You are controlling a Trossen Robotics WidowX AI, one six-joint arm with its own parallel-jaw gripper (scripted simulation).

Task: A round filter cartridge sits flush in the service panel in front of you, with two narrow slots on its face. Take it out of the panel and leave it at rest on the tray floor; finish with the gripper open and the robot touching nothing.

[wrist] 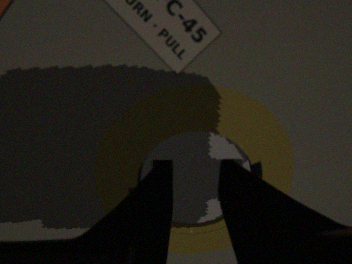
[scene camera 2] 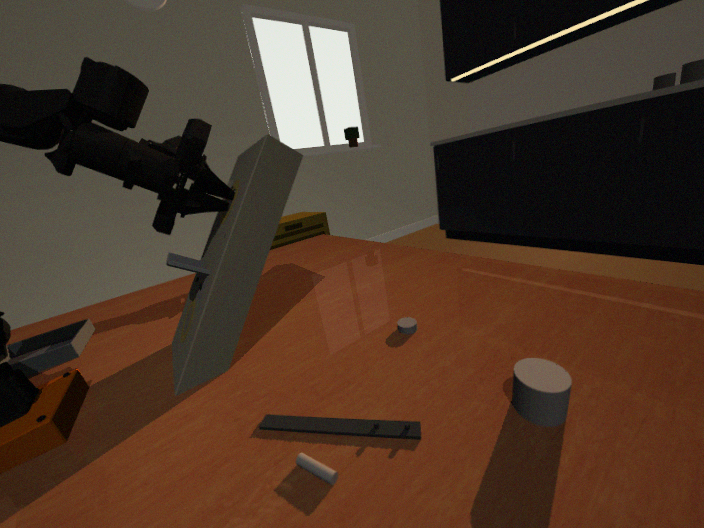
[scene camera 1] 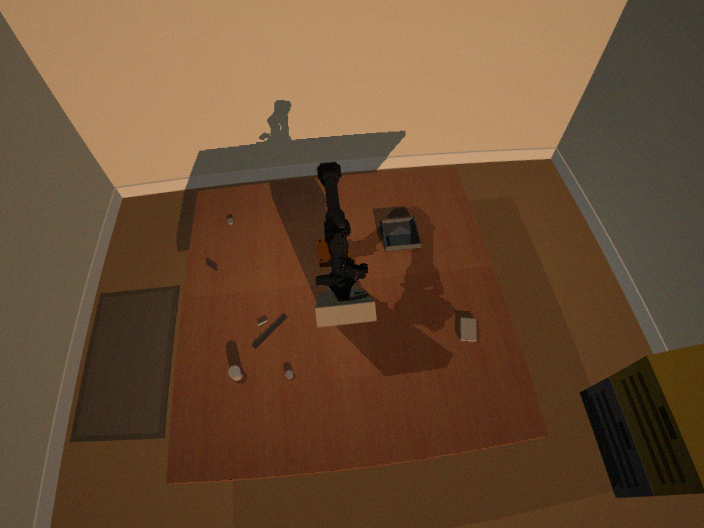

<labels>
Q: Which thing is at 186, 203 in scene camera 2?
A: My gripper.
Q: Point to a grey service panel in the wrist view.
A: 94, 94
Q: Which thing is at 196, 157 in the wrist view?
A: A round filter cartridge.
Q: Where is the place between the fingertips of my gripper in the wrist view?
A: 194, 166
</labels>
